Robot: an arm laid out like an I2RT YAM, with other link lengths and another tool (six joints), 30 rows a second.
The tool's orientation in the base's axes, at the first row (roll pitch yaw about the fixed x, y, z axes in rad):
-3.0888 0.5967 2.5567
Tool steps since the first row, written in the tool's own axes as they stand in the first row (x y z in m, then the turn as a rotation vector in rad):
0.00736 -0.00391 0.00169 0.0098 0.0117 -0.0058
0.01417 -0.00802 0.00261 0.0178 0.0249 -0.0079
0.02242 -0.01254 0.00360 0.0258 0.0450 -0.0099
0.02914 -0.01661 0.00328 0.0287 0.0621 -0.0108
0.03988 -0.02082 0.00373 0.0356 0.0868 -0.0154
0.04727 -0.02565 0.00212 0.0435 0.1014 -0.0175
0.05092 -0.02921 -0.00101 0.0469 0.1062 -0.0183
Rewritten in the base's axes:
-0.00659 -0.00043 -0.00536 -0.0026 0.0161 -0.0012
-0.01325 -0.00100 -0.00977 -0.0014 0.0312 -0.0046
-0.02111 -0.00127 -0.01502 0.0038 0.0520 -0.0083
-0.02823 -0.00141 -0.01836 0.0112 0.0676 -0.0099
-0.03786 -0.00010 -0.02458 0.0187 0.0926 -0.0111
-0.04645 -0.00010 -0.02719 0.0207 0.1088 -0.0144
-0.05239 -0.00023 -0.02650 0.0208 0.1146 -0.0159

